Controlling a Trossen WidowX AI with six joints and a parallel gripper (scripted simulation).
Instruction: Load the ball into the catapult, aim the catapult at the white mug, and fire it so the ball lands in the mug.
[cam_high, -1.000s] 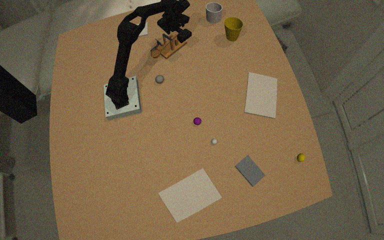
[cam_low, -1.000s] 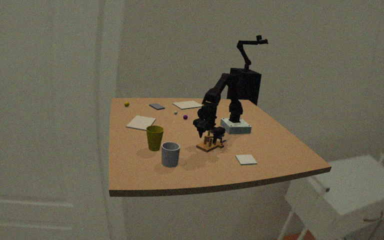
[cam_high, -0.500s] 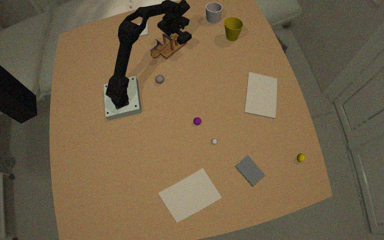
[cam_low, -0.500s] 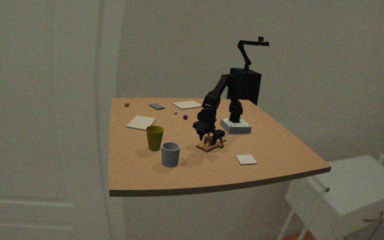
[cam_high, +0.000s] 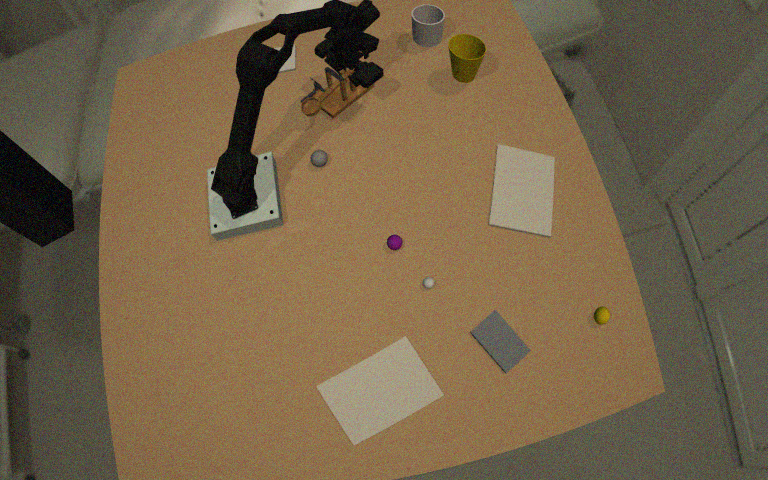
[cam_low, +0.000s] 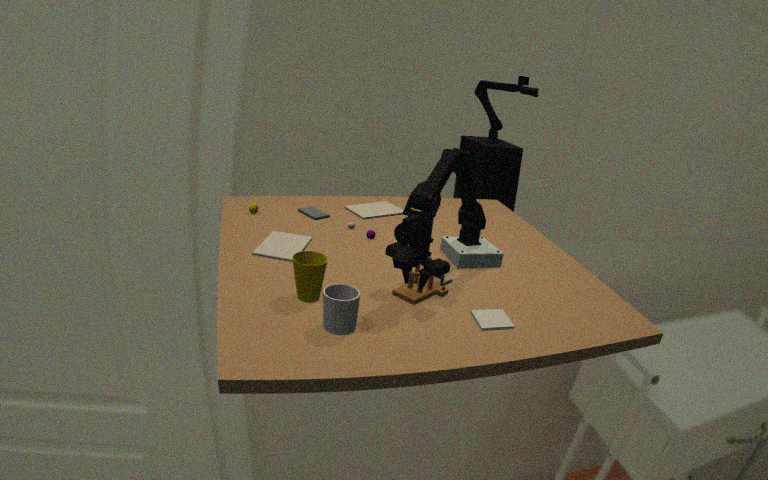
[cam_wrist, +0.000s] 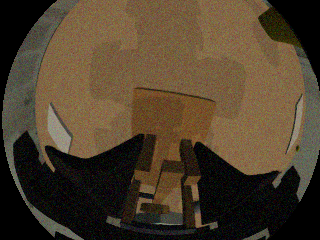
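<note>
Now: gripper tip 60 mm past the purple ball, 430 mm to the left of it and 20 mm above it. Round my gripper tip: grey ball: 140 mm behind, 180 mm to the right, 10 mm below; then small white tile: 150 mm behind, 200 mm to the left, 30 mm below; then wooden catapult: 70 mm behind, 20 mm to the right, 20 mm above.
</note>
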